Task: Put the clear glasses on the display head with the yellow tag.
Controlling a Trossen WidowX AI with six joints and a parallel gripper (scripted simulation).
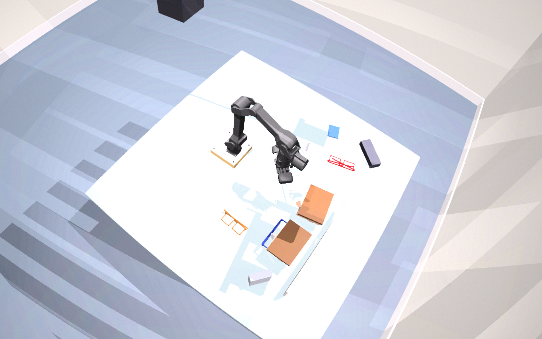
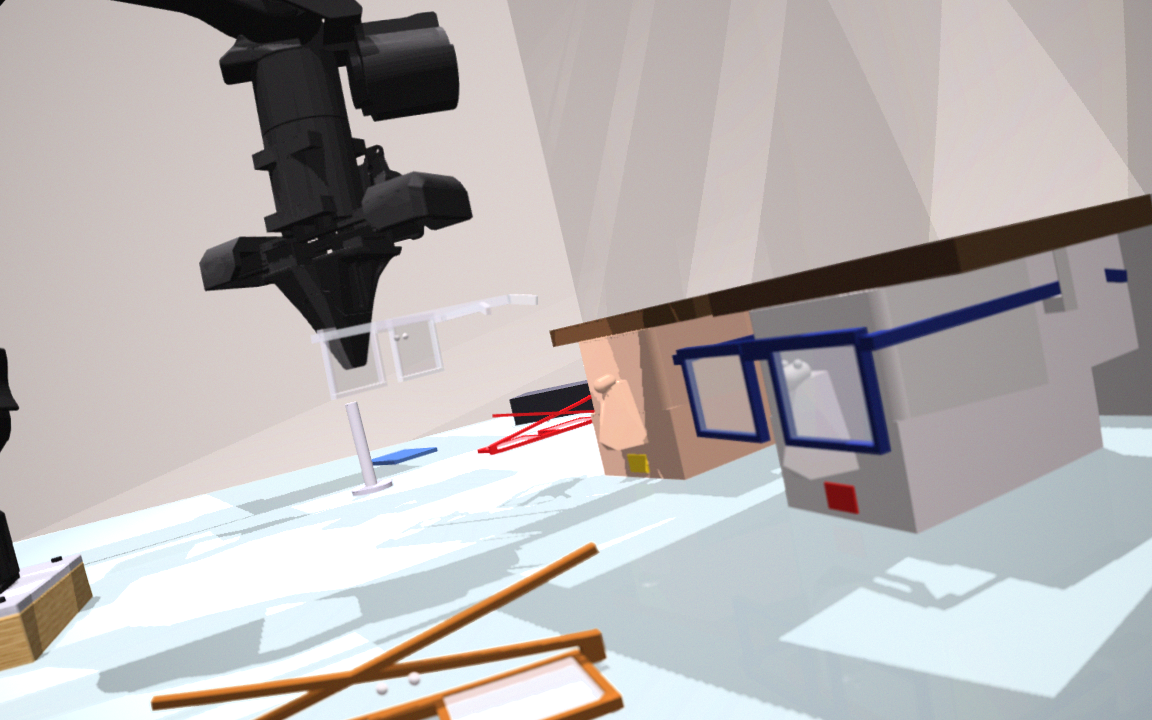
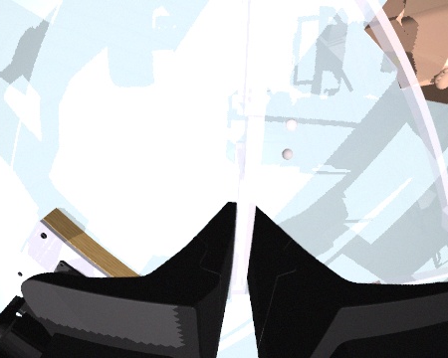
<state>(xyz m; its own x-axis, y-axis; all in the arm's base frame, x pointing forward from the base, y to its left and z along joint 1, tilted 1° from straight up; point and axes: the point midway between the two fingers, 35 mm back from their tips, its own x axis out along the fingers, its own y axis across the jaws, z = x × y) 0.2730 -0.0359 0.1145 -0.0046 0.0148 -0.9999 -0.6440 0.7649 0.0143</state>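
Right now the white post is 250 mm to the left of my gripper tip, 90 mm below it and 40 mm ahead of it. Also, from my gripper tip: tan display head (190 mm ahead, 60 mm below, 50 mm to the right); white head (270 mm to the right, 170 mm ahead, 60 mm below); blue card (460 mm to the left, 120 mm ahead, 110 mm below).
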